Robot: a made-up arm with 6 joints.
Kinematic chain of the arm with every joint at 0, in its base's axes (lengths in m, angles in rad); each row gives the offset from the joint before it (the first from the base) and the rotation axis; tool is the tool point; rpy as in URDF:
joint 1: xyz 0 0 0.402 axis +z
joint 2: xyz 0 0 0 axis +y
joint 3: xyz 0.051 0 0.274 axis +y
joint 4: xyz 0.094 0 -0.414 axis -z
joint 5: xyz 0 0 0 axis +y
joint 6: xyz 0.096 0 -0.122 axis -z
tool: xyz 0 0 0 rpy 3.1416 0 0
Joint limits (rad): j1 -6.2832..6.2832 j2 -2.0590..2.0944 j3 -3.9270..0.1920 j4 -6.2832..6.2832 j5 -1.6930..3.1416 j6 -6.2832..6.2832
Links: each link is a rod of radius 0.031 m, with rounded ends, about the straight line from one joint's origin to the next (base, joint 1, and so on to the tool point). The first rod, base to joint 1, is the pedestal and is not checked.
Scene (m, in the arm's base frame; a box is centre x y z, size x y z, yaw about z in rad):
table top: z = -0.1
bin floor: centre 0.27 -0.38 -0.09 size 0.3 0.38 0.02 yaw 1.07
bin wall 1: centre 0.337 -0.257 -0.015 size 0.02 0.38 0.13 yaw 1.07
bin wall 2: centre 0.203 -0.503 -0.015 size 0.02 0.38 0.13 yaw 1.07
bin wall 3: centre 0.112 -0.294 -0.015 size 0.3 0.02 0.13 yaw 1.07
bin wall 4: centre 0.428 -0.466 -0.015 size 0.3 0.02 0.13 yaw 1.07
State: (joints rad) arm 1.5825 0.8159 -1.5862 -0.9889 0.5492 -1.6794
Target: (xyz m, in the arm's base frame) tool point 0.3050 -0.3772 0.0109
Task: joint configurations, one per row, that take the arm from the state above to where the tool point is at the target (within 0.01 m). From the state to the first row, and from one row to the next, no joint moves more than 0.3 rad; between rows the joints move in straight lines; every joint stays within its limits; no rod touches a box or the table.
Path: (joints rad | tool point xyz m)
1: 1.2973 0.7819 -1.5198 -0.9943 0.6597 -1.6794 | 0.1834 0.6571 0.2030
2: 1.0121 0.7480 -1.4533 -0.9997 0.7702 -1.6794 | 0.3598 0.5501 0.1907
3: 0.7269 0.7140 -1.3869 -1.0051 0.8807 -1.6794 | 0.4894 0.3980 0.1809
4: 0.4417 0.6801 -1.3204 -1.0105 0.9912 -1.6794 | 0.5617 0.2192 0.1734
5: 0.1565 0.6461 -1.2540 -1.0159 1.1016 -1.6794 | 0.5731 0.0341 0.1687
6: -0.1287 0.6121 -1.1875 -1.0213 1.2121 -1.6794 | 0.5270 -0.1375 0.1665
7: -0.4139 0.5782 -1.1211 -1.0267 1.3226 -1.6794 | 0.4329 -0.2786 0.1670
8: -0.6991 0.5442 -1.0546 -1.0321 1.4331 -1.6794 | 0.3050 -0.3772 0.1701
9: -0.7228 0.7579 -1.1693 -1.0715 1.3129 -1.6794 | 0.3099 -0.3828 0.0926
10: -0.7464 0.9717 -1.2840 -1.1110 1.1926 -1.6794 | 0.3050 -0.3772 0.0109

